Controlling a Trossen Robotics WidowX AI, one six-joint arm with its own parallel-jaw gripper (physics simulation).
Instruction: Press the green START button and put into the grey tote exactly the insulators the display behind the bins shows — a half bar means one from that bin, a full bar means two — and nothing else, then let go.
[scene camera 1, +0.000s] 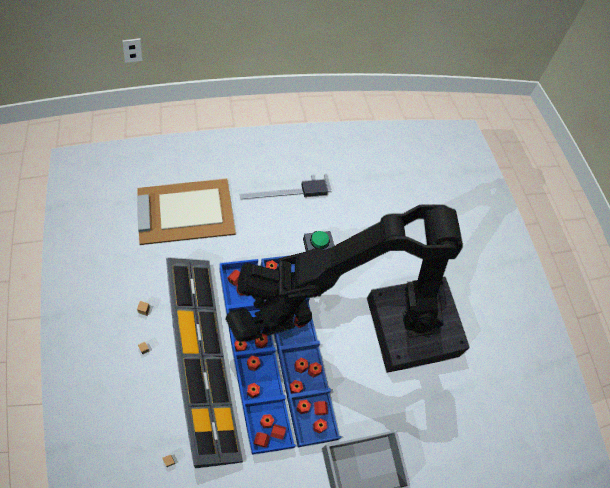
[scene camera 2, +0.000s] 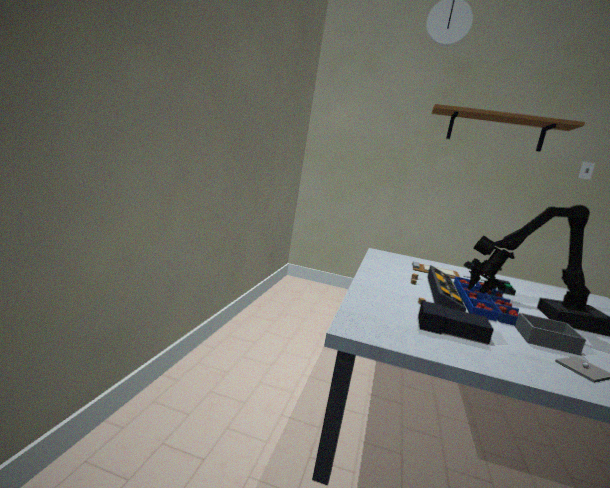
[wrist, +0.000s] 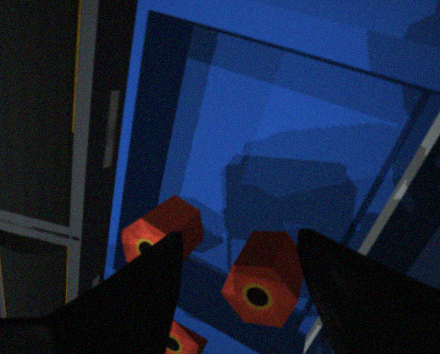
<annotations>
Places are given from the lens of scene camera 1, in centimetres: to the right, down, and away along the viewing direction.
my gripper (scene camera 1: 254, 337): -11, 20, 112
display (scene camera 1: 218, 459): -17, 42, 96
grey tote (scene camera 1: 381, 453): 16, 44, 104
</annotations>
